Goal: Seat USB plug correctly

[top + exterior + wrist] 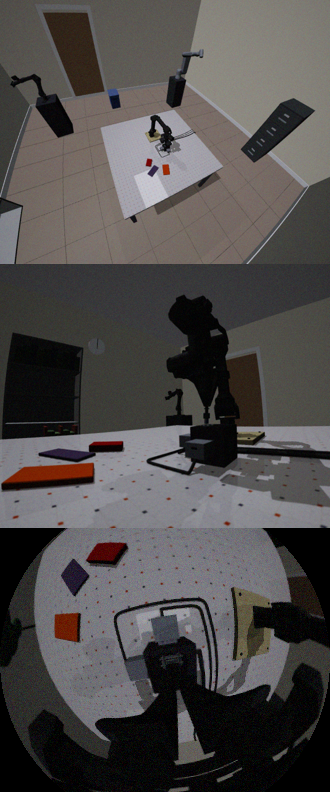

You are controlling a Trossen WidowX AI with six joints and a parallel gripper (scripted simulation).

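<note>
Right now the USB plug is 20 mm below my gripper tip. From my gripper tip the other things lie so: red block 280 mm to the right, 110 mm below, 90 mm ahead; orange tile 270 mm ahead, 150 mm to the right, 110 mm below; purple tile 290 mm to the right, 210 mm ahead, 110 mm below.
</note>
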